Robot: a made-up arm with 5 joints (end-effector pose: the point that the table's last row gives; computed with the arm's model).
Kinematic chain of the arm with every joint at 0, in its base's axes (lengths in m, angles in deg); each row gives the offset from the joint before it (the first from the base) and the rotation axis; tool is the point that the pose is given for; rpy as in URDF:
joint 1: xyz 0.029 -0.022 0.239 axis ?
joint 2: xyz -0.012 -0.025 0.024 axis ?
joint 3: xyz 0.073 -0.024 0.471 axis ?
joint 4: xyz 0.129 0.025 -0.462 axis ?
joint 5: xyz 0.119 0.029 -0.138 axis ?
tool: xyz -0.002 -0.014 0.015 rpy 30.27 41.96 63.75
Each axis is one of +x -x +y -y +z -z.
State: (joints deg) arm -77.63 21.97 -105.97 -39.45 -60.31
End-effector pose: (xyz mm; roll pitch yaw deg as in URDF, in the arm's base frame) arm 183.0 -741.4 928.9 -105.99 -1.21 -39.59
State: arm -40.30 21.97 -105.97 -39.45 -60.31
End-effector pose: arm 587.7 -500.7 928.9 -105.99 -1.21 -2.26
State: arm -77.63 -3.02 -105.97 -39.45 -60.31
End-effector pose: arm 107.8 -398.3 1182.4 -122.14 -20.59 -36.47
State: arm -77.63 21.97 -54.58 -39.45 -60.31
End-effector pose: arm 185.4 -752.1 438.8 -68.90 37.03 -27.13
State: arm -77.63 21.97 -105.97 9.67 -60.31
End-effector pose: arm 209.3 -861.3 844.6 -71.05 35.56 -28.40
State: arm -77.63 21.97 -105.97 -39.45 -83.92
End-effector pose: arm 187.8 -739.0 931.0 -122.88 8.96 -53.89
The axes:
joint 1: +z
joint 2: +y
joint 3: +y
joint 4: +y
joint 5: -z

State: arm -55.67 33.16 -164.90 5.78 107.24
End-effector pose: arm 378.1 -513.5 1179.4 124.79 -56.03 -121.99
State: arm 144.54 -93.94 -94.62 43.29 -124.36
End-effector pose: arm 610.1 -449.7 917.2 -154.38 -7.47 138.47
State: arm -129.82 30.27 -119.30 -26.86 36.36
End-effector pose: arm -497.2 -645.2 906.0 -32.89 -62.37 -82.30
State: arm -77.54 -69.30 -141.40 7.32 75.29
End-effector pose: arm -165.9 875.8 900.4 -144.92 -18.94 111.51
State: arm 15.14 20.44 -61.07 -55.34 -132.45
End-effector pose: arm 728.7 180.8 555.0 -170.92 39.84 -0.54
